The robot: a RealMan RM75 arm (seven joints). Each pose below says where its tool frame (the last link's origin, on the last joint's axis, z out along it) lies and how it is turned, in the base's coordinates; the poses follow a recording.
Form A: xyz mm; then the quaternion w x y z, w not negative.
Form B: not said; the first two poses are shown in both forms.
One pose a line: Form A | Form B
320 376 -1 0.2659 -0.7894 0.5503 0.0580 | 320 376 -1 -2.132 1.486 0.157
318 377 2 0.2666 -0.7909 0.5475 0.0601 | 318 377 2 -2.135 1.478 0.162
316 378 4 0.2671 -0.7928 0.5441 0.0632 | 316 378 4 -2.140 1.469 0.171
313 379 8 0.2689 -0.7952 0.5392 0.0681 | 313 379 8 -2.144 1.454 0.184
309 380 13 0.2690 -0.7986 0.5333 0.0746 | 309 380 13 -2.153 1.438 0.201
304 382 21 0.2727 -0.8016 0.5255 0.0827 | 304 382 21 -2.157 1.414 0.223
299 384 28 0.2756 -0.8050 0.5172 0.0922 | 299 384 28 -2.163 1.390 0.248
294 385 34 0.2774 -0.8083 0.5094 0.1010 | 294 385 34 -2.170 1.368 0.271
